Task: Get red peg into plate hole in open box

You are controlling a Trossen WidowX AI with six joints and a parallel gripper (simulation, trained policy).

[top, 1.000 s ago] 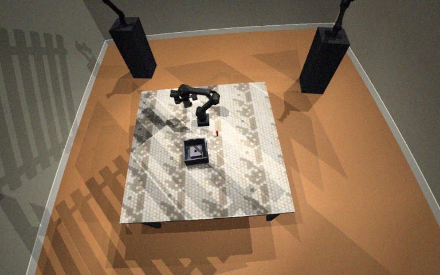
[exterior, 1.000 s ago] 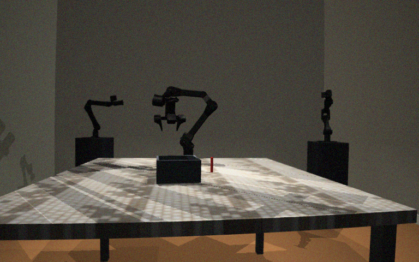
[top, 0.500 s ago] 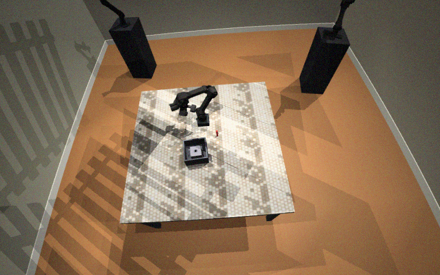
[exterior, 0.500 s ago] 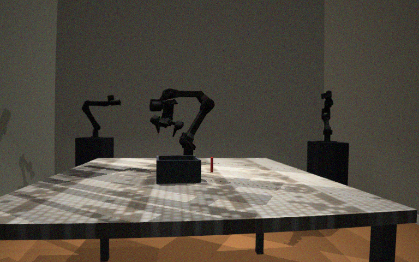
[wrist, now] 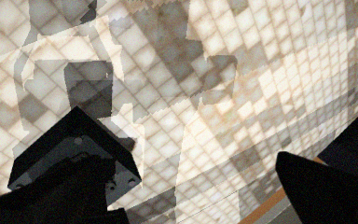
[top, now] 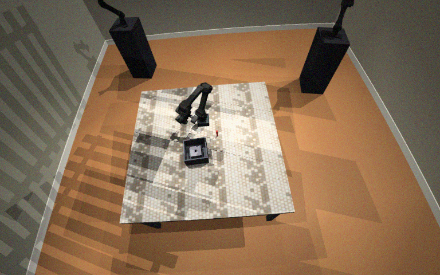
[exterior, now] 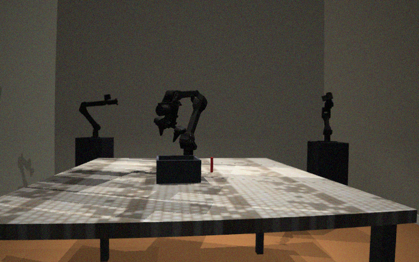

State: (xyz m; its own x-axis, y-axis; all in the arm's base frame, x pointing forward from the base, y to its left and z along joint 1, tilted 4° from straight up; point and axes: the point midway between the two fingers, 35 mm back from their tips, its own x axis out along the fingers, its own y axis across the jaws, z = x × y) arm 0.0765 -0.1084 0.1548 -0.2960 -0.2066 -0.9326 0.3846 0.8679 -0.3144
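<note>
My gripper tip is now 6 cm short of the red peg, 26 cm to the right of it and 13 cm above it. The rest, counted from my gripper tip: dark box 25 cm ahead, 10 cm to the left, 15 cm below; plate 25 cm ahead, 10 cm to the left, 13 cm below.
</note>
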